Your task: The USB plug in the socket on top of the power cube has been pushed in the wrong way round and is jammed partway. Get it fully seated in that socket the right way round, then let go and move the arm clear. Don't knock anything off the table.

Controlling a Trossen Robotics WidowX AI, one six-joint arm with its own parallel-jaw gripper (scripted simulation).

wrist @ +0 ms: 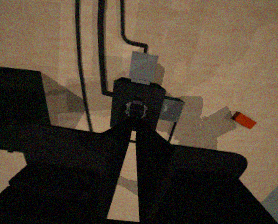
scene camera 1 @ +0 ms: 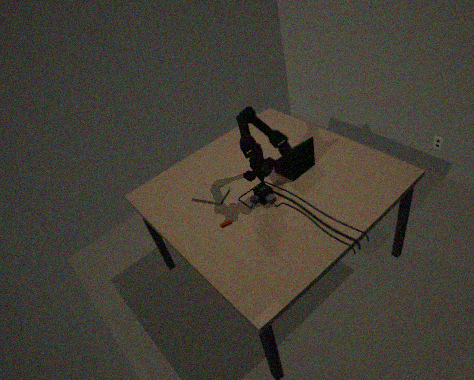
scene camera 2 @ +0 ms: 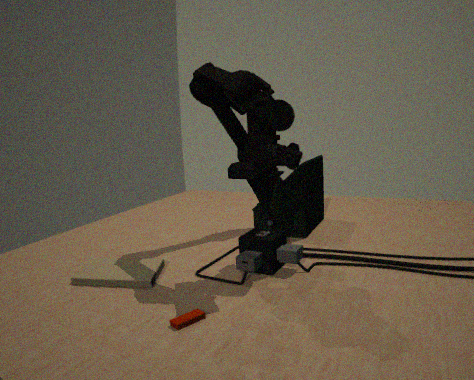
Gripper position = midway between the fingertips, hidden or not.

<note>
My gripper [scene camera 2: 265,207] holds a USB plug.
My gripper shows as well in the wrist view [wrist: 135,122].
</note>
